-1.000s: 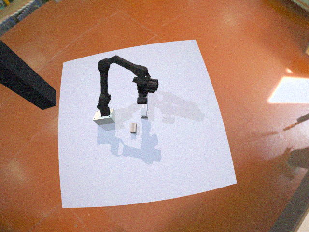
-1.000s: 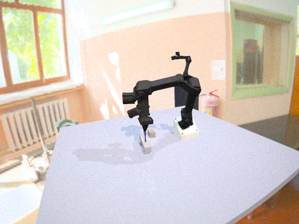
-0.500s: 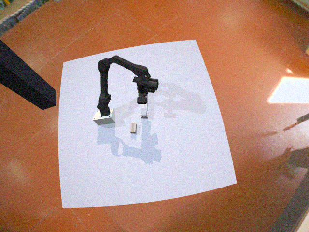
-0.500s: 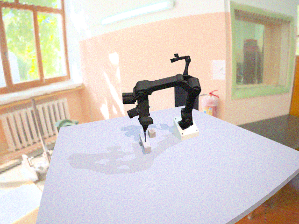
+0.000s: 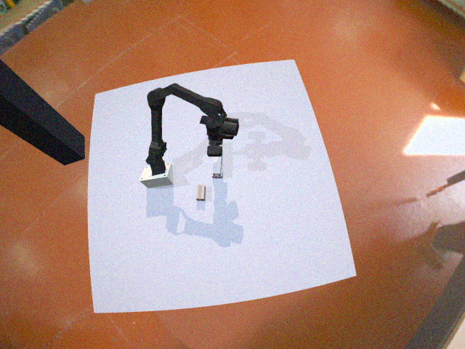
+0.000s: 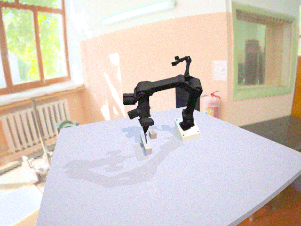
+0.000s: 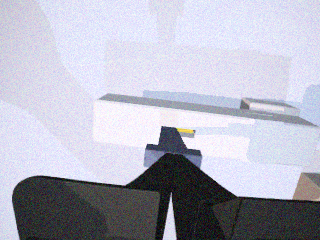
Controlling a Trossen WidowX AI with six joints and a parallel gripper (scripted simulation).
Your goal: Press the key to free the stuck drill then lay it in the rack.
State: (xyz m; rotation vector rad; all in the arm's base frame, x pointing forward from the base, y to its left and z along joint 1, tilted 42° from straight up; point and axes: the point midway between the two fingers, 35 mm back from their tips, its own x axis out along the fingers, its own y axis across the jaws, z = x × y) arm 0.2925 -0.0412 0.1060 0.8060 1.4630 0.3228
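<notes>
The dark key is 30 mm below my gripper tip. The rest, counted from my gripper tip: drill: 80 mm below, 50 mm to the right, 20 mm behind; rack: 170 mm to the right, 130 mm behind, 100 mm below.
</notes>
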